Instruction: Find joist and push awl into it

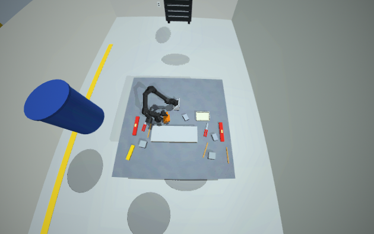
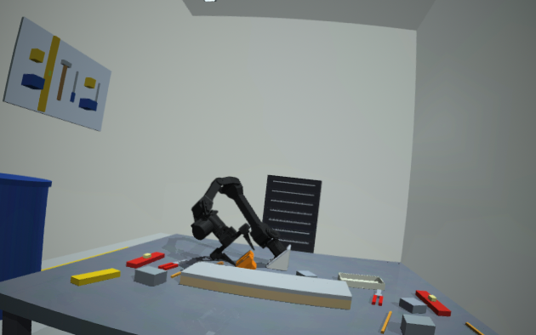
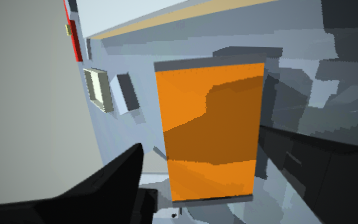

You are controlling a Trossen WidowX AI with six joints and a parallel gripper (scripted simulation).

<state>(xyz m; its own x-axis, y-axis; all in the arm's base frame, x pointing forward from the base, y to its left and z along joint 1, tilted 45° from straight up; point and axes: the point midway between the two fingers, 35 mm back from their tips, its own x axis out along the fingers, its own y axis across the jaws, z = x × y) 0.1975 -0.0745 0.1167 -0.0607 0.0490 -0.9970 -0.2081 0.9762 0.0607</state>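
Now: gripper tip 10 mm short of the orange stud finder, 20 mm to the right of it and 30 mm above it. Round my gripper tip: awl: 20 mm ahead, 110 mm to the right, 50 mm below; then tray: 60 mm behind, 440 mm to the left, 40 mm below; then yellow bar: 420 mm ahead, 350 mm to the right, 50 mm below.
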